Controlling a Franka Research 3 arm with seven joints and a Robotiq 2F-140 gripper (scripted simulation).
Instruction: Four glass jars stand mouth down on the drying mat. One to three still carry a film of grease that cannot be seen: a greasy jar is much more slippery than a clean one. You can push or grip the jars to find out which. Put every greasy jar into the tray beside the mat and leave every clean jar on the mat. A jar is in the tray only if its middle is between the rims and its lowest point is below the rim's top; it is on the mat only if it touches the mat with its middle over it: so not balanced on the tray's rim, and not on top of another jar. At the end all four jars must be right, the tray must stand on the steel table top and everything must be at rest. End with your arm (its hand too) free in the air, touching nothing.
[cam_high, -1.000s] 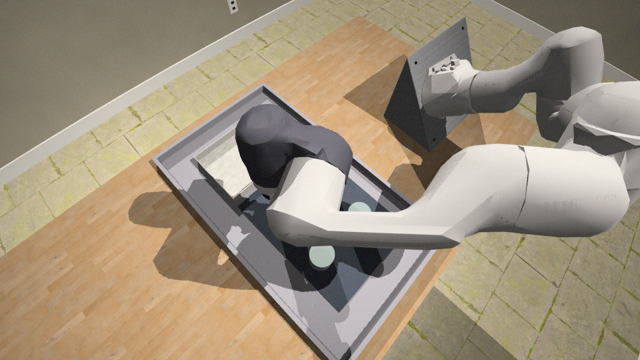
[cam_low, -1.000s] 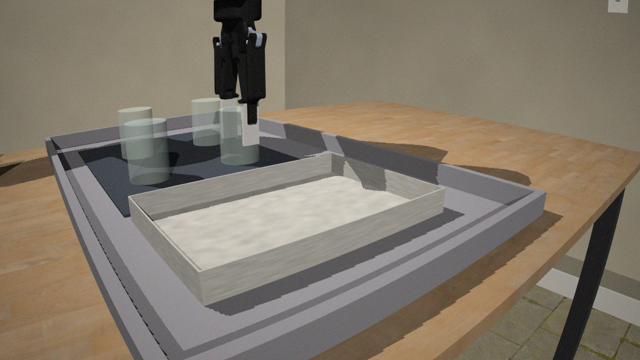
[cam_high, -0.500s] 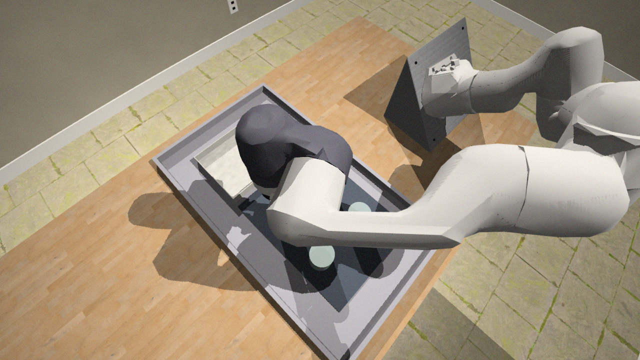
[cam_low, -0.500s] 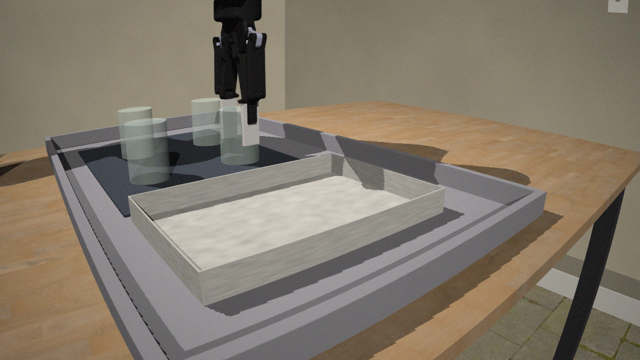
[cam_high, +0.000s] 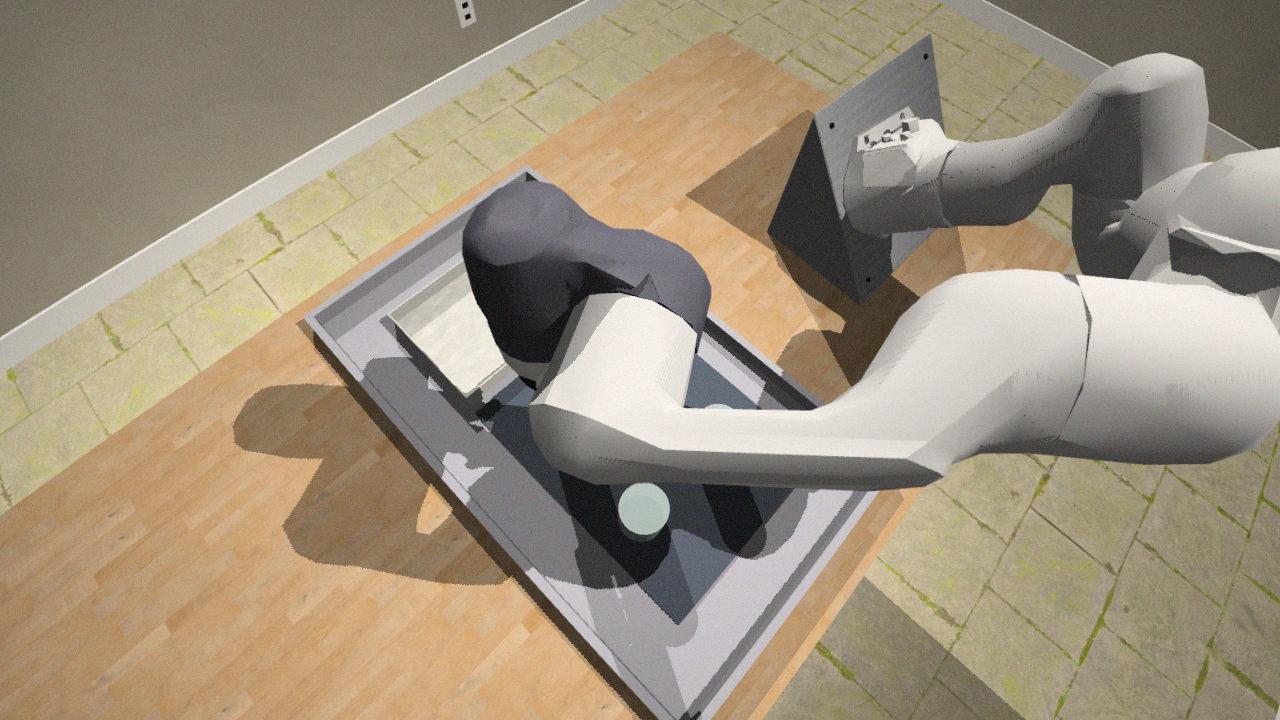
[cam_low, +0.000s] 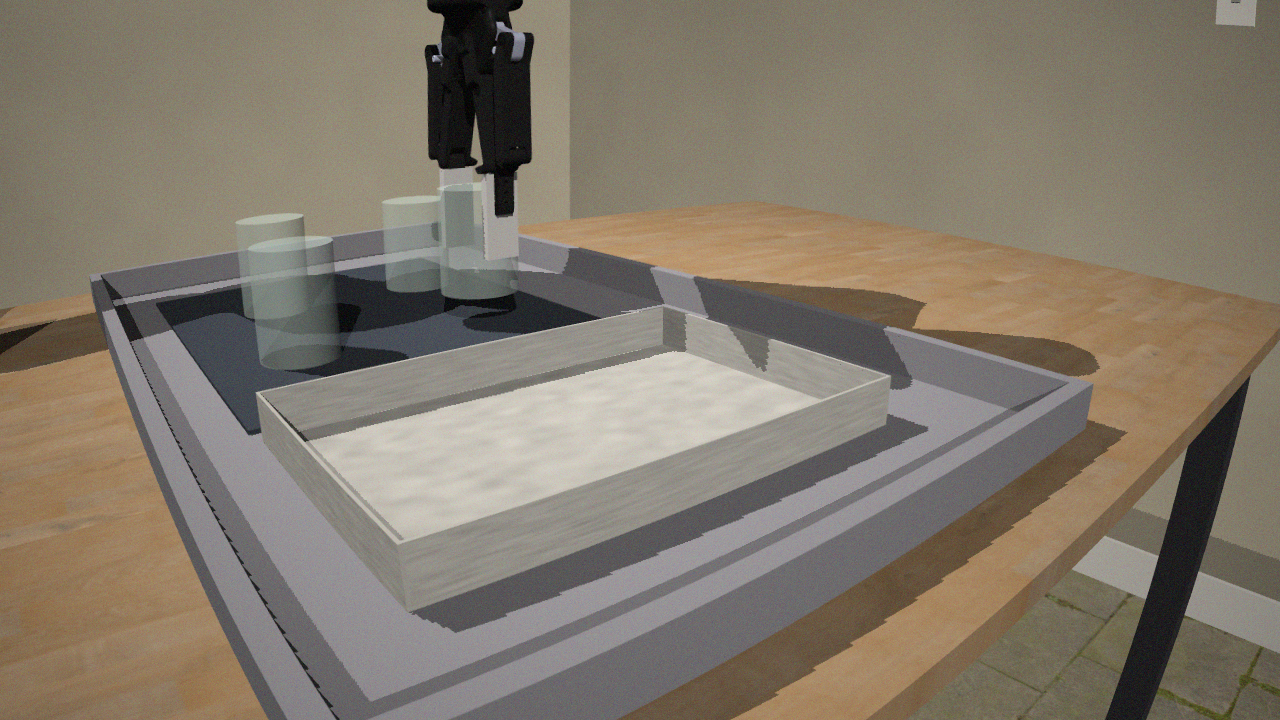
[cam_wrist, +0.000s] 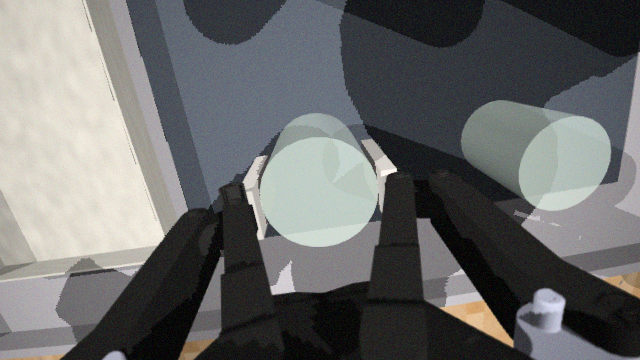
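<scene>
The tray lies 8 cm behind my hand, 24 cm to the right of it and 8 cm below it. Also, from my hand: dark drying mat (7 cm behind, 8 cm to the left, 9 cm below); steel table top (6 cm behind, 3 cm to the right, 9 cm below).
</scene>
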